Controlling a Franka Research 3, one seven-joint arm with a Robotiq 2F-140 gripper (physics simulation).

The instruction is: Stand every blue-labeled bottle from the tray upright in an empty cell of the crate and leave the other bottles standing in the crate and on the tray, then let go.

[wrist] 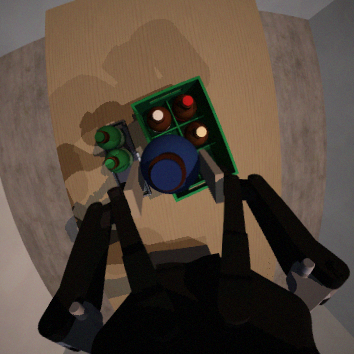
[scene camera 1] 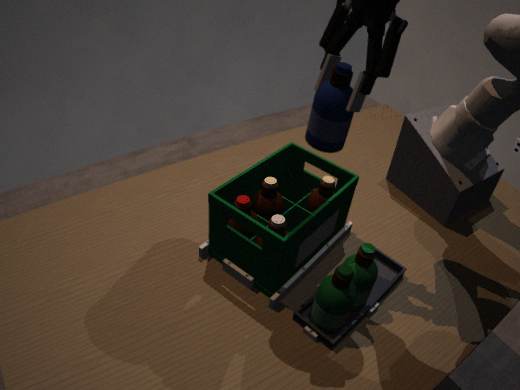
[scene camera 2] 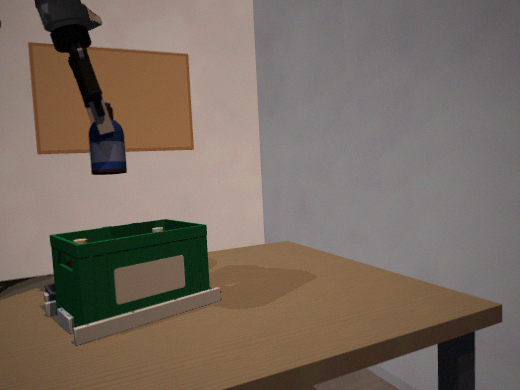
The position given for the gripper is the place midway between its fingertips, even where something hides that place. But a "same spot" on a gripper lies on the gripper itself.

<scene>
gripper: wrist; scene camera 1; scene camera 2 105, 135
blue-labeled bottle: wrist; scene camera 1; scene camera 2 107, 151
same spot on blue-labeled bottle: (wrist: 169, 163) = (scene camera 1: 338, 64)
same spot on gripper: (scene camera 1: 379, 61) = (wrist: 94, 217)
</scene>
